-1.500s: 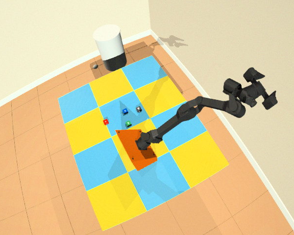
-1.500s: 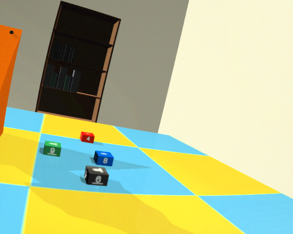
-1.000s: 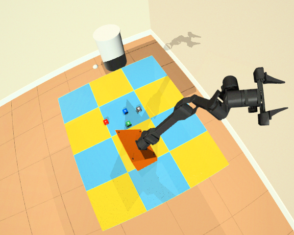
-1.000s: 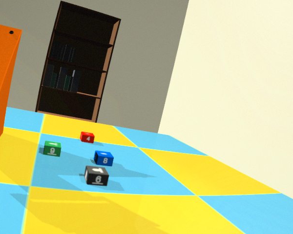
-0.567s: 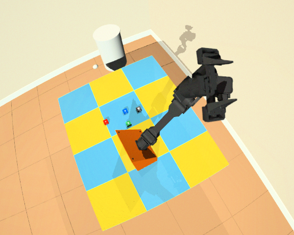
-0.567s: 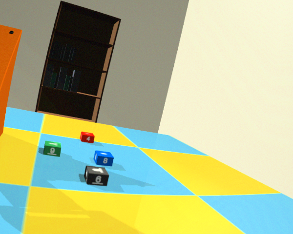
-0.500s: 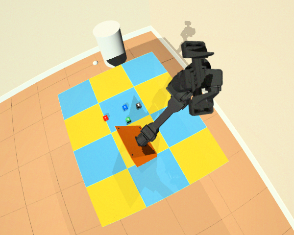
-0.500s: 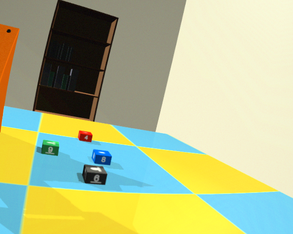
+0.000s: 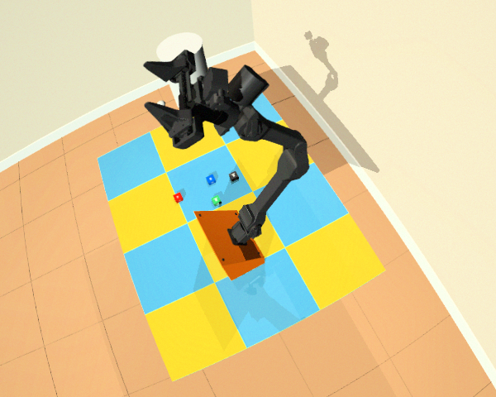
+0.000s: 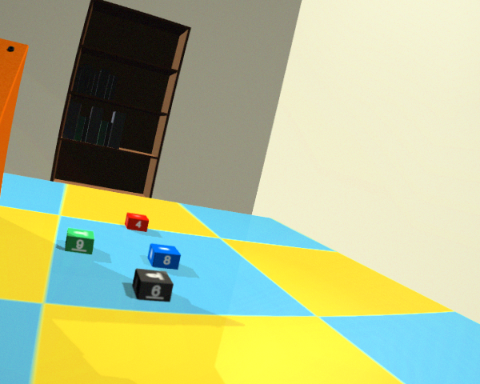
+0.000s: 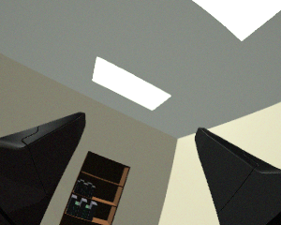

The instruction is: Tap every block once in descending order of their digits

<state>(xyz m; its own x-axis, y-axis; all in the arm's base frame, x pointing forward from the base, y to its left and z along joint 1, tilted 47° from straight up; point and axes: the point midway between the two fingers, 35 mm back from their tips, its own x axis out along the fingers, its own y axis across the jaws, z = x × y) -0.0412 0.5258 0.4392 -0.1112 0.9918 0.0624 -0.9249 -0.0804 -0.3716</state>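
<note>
The green block is 19 cm ahead of my gripper tip, 4 cm to the right of it and 84 cm below it. The rest, counted from my gripper tip: blue block: 29 cm ahead, 6 cm to the right, 84 cm below; then black block: 27 cm ahead, 15 cm to the right, 84 cm below; then red block: 27 cm ahead, 10 cm to the left, 84 cm below.
</note>
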